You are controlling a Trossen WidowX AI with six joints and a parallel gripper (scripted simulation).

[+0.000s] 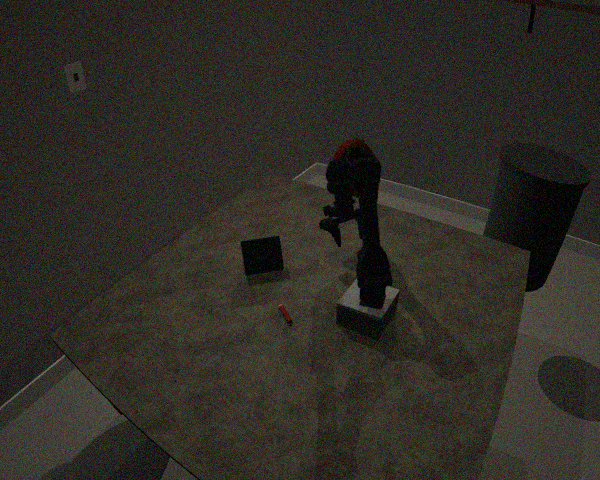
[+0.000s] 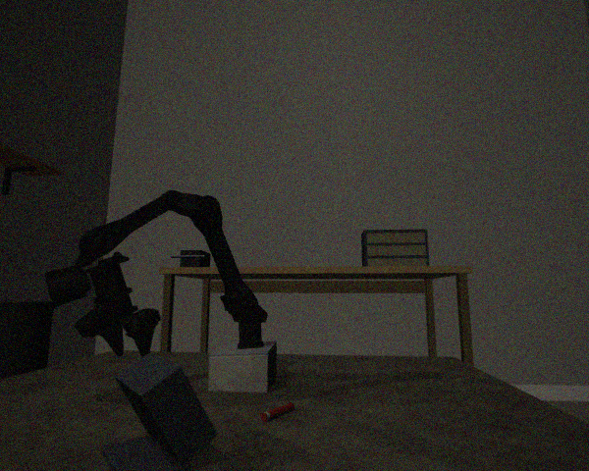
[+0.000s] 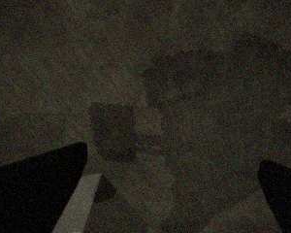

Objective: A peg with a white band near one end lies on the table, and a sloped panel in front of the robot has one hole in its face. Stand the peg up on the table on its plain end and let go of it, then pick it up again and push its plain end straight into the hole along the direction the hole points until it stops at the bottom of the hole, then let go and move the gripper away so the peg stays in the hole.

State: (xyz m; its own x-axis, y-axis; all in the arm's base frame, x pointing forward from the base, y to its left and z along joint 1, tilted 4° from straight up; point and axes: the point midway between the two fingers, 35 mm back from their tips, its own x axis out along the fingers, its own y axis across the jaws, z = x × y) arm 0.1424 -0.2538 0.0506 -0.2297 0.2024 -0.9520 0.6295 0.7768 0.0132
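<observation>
Now: the red peg 130 mm ahead of my gripper tip, 290 mm to the left of it and 80 mm below it. The rest, counted from my gripper tip: dark sloped panel 270 mm ahead, 130 mm to the left, 20 mm below.
</observation>
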